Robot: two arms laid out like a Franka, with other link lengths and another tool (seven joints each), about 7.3 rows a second.
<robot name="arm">
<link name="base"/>
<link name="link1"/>
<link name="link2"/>
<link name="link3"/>
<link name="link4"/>
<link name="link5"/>
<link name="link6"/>
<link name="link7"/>
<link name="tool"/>
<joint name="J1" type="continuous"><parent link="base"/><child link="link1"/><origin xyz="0.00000 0.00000 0.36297"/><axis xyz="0 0 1"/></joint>
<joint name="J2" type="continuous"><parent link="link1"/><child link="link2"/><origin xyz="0.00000 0.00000 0.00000"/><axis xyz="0 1 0"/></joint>
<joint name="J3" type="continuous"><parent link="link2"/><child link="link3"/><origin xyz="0.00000 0.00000 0.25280"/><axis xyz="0 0 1"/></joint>
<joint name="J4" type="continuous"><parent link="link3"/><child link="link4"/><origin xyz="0.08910 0.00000 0.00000"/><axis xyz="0 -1 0"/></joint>
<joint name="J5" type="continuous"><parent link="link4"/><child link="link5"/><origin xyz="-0.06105 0.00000 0.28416"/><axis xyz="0 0 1"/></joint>
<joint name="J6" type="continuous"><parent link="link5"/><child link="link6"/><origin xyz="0.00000 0.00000 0.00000"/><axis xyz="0 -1 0"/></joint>
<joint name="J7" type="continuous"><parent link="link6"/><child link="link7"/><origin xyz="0.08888 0.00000 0.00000"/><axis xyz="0 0 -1"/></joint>
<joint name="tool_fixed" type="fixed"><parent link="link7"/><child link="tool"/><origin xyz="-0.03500 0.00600 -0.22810" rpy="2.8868 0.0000 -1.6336"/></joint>
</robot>
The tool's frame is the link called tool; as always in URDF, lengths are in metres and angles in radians. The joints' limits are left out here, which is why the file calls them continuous.
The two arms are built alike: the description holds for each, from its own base.
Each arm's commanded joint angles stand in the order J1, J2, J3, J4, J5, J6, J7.
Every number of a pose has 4 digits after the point.
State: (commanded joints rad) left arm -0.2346 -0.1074 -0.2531 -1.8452 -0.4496 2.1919 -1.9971; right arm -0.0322 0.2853 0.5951 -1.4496 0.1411 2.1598 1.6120
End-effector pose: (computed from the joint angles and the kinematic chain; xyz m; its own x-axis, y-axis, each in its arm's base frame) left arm 0.4395 -0.3346 0.4979 0.9700 0.1104 0.2164 -0.0778 -0.7029 0.7071; right arm 0.5162 0.3557 0.4691 -0.8836 -0.2463 -0.3983 -0.4433 0.7144 0.5414
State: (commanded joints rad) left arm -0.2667 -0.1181 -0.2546 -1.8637 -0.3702 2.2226 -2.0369; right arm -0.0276 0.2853 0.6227 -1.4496 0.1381 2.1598 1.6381
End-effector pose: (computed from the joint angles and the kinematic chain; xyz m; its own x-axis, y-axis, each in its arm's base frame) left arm 0.4346 -0.3401 0.4940 0.9611 0.0957 0.2590 -0.1057 -0.7390 0.6653; right arm 0.5059 0.3706 0.4721 -0.8853 -0.2498 -0.3923 -0.4442 0.7039 0.5543
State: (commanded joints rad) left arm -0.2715 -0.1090 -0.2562 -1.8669 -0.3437 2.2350 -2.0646; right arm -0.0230 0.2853 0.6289 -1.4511 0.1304 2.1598 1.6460
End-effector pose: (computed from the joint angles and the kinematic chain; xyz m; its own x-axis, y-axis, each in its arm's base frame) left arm 0.4373 -0.3406 0.4884 0.9596 0.1077 0.2599 -0.0932 -0.7499 0.6550; right arm 0.5025 0.3750 0.4716 -0.8843 -0.2555 -0.3909 -0.4474 0.7036 0.5521
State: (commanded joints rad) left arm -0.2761 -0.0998 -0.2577 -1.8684 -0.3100 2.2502 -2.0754; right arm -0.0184 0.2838 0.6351 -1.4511 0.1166 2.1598 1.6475
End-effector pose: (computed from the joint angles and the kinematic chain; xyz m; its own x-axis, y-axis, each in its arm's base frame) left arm 0.4404 -0.3407 0.4837 0.9555 0.1027 0.2764 -0.1020 -0.7644 0.6366; right arm 0.4993 0.3787 0.4721 -0.8780 -0.2686 -0.3962 -0.4597 0.7037 0.5417
